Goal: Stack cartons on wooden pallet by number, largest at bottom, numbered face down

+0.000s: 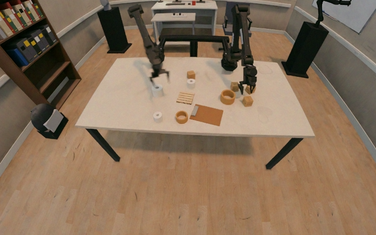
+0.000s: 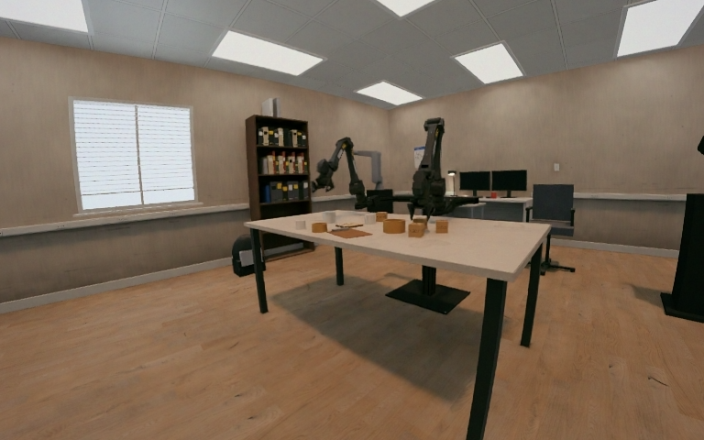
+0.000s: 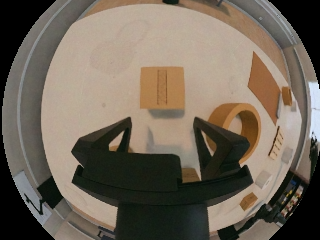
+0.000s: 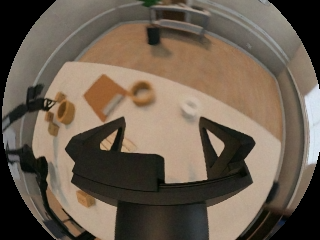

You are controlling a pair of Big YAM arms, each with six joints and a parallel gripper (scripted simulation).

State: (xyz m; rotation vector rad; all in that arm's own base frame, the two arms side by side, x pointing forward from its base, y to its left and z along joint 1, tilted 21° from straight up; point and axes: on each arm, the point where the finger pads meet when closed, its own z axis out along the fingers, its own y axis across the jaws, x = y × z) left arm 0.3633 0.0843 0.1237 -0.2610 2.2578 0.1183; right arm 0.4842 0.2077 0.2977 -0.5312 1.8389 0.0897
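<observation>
Right now my left hand is 50 mm above the carton, 40 mm short of it and 20 mm to the right of it. Round my left hand: wooden pallet (470 mm to the right, 70 mm below, 60 mm ahead).
</observation>
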